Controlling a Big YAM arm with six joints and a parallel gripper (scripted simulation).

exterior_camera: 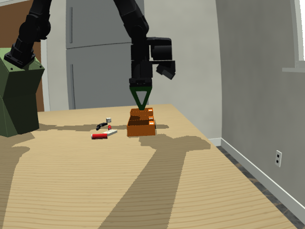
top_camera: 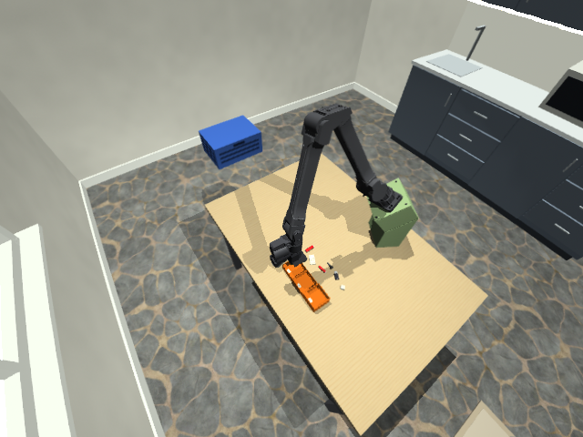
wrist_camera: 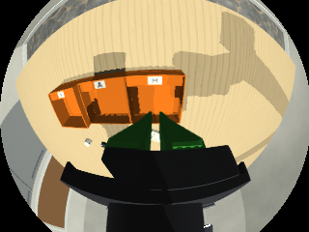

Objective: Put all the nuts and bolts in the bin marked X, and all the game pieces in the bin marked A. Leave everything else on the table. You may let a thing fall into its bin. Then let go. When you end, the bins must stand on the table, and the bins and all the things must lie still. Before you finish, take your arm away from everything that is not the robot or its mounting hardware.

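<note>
The orange three-compartment bin tray lies 8 cm to the left of my hand, 6 cm below it and 1 cm ahead of it. Round my hand: white domino: 10 cm behind, 8 cm below, 2 cm to the left; black USB stick: 16 cm to the left, 13 cm behind, 8 cm below; dark bolt: 14 cm behind, 11 cm to the left, 7 cm below.
</note>
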